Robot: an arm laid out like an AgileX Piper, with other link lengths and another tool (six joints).
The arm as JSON. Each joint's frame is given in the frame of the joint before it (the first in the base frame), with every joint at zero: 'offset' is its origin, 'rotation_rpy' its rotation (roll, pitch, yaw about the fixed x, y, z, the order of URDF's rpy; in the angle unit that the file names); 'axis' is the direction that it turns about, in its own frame. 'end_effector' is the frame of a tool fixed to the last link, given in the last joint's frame.
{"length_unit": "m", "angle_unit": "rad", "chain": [
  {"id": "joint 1", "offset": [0.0, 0.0, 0.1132], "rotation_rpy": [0.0, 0.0, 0.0], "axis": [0.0, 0.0, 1.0]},
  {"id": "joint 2", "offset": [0.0, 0.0, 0.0], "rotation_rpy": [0.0, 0.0, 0.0], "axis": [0.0, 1.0, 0.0]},
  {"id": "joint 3", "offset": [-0.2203, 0.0, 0.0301], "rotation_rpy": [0.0, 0.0, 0.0], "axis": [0.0, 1.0, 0.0]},
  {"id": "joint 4", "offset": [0.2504, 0.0, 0.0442], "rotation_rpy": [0.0, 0.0, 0.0], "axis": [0.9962, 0.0, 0.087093]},
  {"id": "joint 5", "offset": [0.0, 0.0, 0.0], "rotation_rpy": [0.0, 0.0, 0.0], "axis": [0.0, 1.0, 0.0]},
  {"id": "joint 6", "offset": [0.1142, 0.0, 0.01], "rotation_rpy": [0.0, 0.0, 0.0], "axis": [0.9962, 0.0, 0.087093]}
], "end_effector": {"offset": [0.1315, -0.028, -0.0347], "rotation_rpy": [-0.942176, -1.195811, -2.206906]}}
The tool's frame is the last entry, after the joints.
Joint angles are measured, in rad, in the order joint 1, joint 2, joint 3, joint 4, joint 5, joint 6. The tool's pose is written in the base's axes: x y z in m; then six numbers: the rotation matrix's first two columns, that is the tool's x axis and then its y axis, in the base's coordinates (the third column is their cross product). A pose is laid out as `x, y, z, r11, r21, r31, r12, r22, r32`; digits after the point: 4 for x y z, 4 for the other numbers.
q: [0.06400 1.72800 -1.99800 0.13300 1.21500 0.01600]
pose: 0.4166, 0.0320, 0.2202, 0.6610, -0.3257, 0.6760, -0.1331, -0.9375, -0.3216
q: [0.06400 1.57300 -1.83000 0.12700 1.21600 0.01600]
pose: 0.3816, 0.0283, 0.2228, 0.6695, -0.3226, 0.6691, -0.1392, -0.9393, -0.3136
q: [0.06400 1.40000 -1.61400 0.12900 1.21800 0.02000]
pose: 0.3376, 0.0262, 0.2095, 0.6986, -0.3250, 0.6374, -0.1555, -0.9385, -0.3082
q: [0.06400 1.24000 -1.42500 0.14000 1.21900 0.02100]
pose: 0.2982, 0.0264, 0.1954, 0.7187, -0.3290, 0.6126, -0.1627, -0.9361, -0.3119
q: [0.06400 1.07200 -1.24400 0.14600 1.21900 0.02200]
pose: 0.2604, 0.0255, 0.1807, 0.7271, -0.3318, 0.6010, -0.1662, -0.9345, -0.3148
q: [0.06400 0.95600 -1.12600 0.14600 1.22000 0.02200]
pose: 0.2365, 0.0240, 0.1694, 0.7290, -0.3316, 0.5989, -0.1670, -0.9346, -0.3141
